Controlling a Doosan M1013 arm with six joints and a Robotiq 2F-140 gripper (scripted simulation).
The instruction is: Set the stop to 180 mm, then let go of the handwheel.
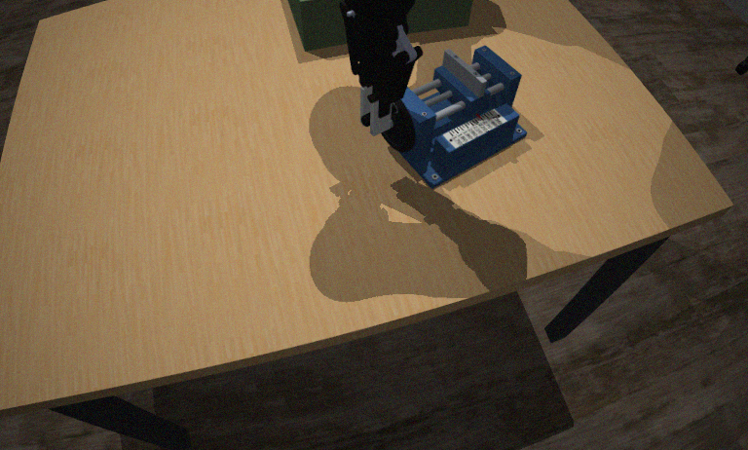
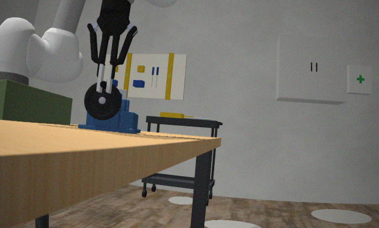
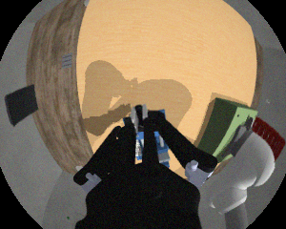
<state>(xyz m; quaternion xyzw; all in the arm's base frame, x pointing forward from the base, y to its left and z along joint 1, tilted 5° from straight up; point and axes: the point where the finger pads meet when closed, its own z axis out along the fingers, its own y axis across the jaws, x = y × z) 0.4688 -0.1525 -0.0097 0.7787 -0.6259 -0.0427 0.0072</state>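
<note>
The handwheel lies 20 mm to the left of my hand, 20 mm below it and 10 mm behind it. The rest, counted from my hand: stop plate 160 mm to the left, 40 mm below, 30 mm behind.
</note>
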